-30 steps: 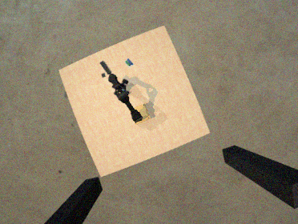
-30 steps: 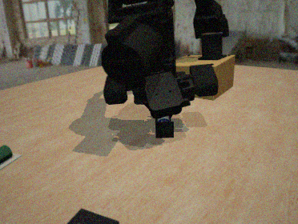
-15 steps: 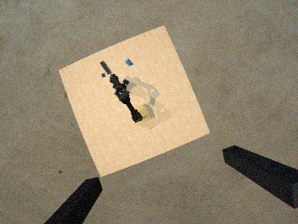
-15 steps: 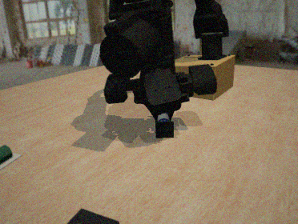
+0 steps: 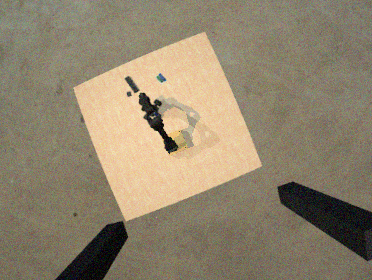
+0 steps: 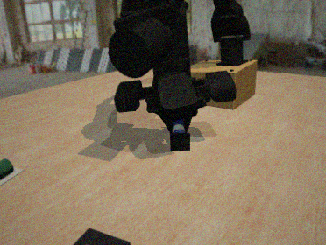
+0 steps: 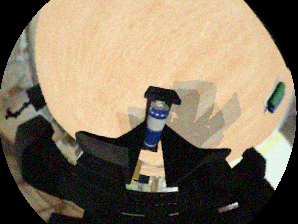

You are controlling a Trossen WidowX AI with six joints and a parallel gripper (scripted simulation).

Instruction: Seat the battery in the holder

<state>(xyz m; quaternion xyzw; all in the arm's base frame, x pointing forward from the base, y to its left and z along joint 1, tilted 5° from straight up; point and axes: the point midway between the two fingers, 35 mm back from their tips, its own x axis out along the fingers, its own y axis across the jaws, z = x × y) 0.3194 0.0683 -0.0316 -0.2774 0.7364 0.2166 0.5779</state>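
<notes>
Now: the battery 1 cm above my gripper tip.
</notes>
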